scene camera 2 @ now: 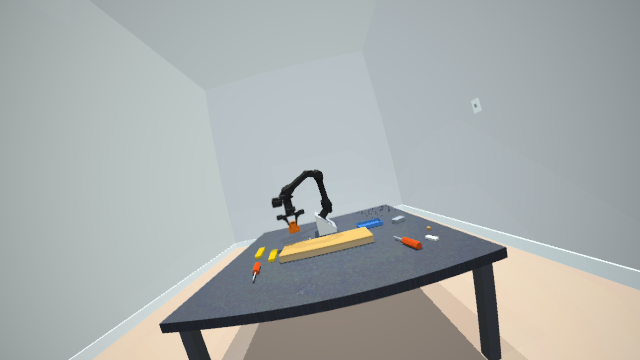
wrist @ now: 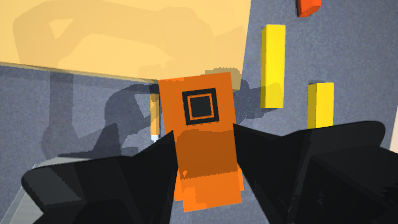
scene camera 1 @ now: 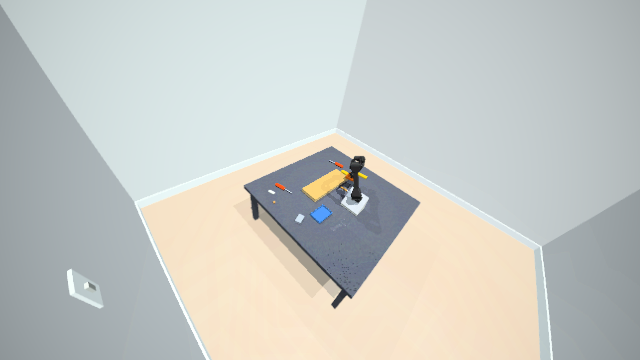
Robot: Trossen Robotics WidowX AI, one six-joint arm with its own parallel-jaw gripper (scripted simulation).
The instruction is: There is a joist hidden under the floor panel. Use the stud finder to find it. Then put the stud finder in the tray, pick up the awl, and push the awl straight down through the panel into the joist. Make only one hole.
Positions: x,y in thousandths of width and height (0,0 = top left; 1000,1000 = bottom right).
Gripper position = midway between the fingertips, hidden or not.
In view: the gripper (wrist: 506,578) and an orange stud finder (wrist: 524,783).
